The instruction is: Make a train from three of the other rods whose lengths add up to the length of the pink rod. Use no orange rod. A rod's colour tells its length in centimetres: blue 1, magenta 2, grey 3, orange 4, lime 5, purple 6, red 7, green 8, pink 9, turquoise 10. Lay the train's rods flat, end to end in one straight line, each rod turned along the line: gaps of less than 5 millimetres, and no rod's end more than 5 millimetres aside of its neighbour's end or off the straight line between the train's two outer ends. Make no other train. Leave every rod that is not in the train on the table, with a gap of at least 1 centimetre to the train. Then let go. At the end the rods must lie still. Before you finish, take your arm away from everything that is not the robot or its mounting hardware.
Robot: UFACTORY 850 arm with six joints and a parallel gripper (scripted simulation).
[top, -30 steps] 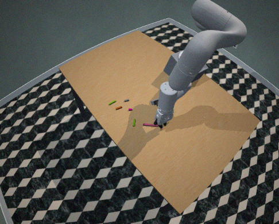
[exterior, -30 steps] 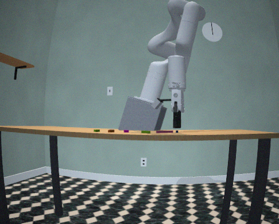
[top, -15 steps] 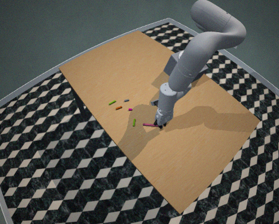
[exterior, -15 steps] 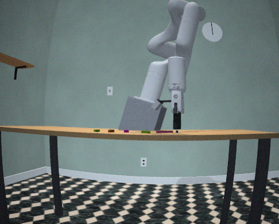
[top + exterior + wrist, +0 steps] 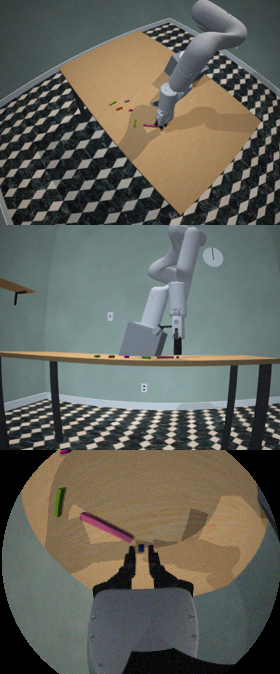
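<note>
Right now my hand is 30 mm above the blue rod. Also, from my hand: magenta rod: 80 mm ahead, 220 mm to the right, 30 mm below; then pink rod: 50 mm ahead, 50 mm to the right, 30 mm below; then grey rod: 60 mm ahead, 290 mm to the right, 30 mm below.
</note>
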